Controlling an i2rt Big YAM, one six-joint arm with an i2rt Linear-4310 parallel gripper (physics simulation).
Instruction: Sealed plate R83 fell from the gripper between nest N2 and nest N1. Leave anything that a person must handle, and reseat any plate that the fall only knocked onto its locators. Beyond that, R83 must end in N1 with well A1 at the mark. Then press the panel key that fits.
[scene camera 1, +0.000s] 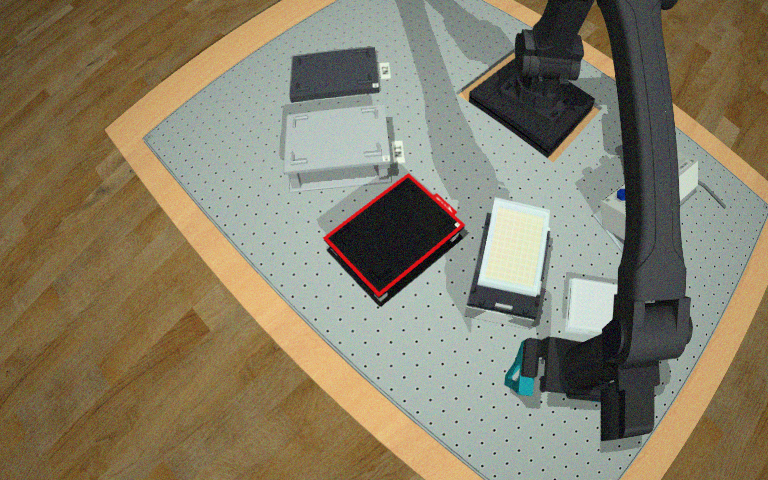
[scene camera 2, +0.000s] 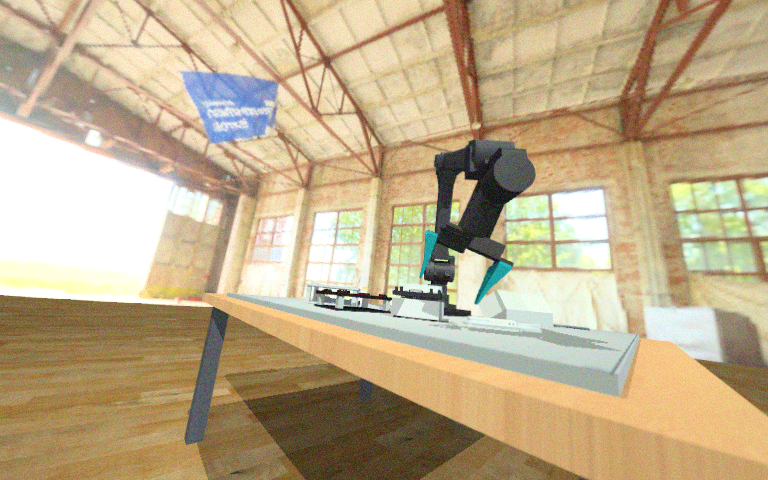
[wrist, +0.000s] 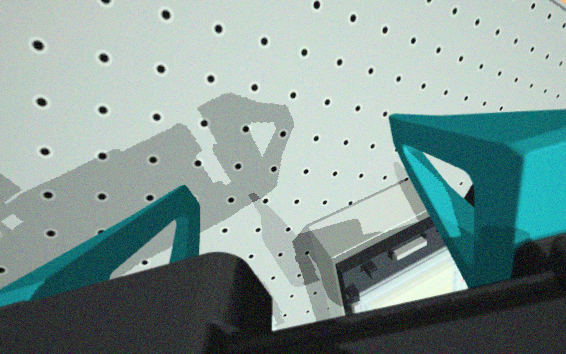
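Note:
Dark nest N2 and raised grey nest N1 stand at the upper left in scene camera 1, both without a plate. A plate with a pale yellow face sits on a dark holder, shifted toward one end. A flat white plate-like piece lies on the mat, partly behind the arm. No R83 label is readable. The panel shows a blue key; the arm hides part of it. My gripper is open and empty above the mat.
A black plate-like piece with a red border sits on a dark base between N1 and the yellow-faced plate. The arm's base stands at the upper right. The perforated mat lies on a wood-edged table.

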